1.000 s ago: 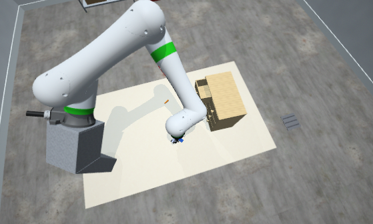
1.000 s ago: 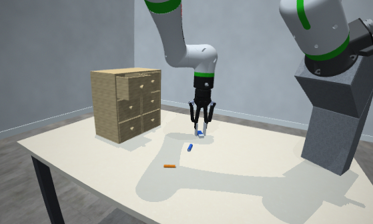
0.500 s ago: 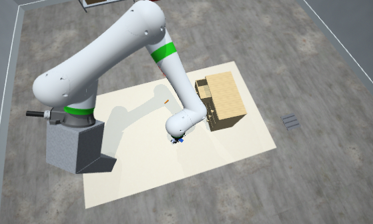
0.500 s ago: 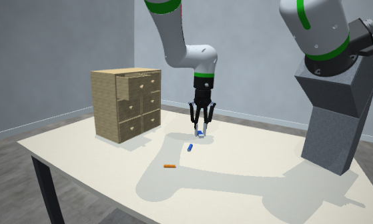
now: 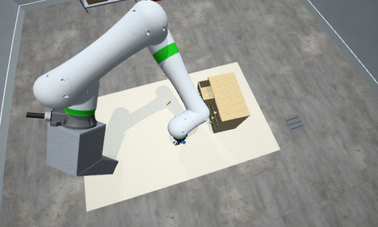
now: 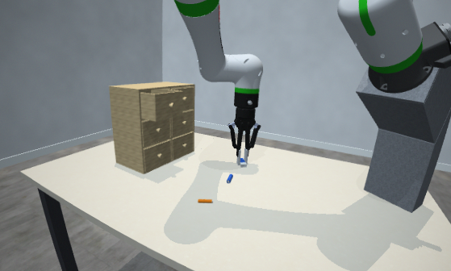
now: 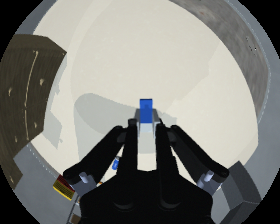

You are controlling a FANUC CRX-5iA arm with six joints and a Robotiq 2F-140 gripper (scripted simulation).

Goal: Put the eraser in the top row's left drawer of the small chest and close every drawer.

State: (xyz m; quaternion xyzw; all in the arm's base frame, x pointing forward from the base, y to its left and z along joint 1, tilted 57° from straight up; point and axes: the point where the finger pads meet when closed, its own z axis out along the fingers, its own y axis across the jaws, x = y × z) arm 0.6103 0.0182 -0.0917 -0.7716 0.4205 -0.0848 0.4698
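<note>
Right now the blue cylinder is 150 mm to the left of my hand, 50 mm behind it and 30 mm below it. Also, from my hand: orange stick (310 mm to the left, 80 mm behind, 30 mm below); then eraser (30 mm below).
</note>
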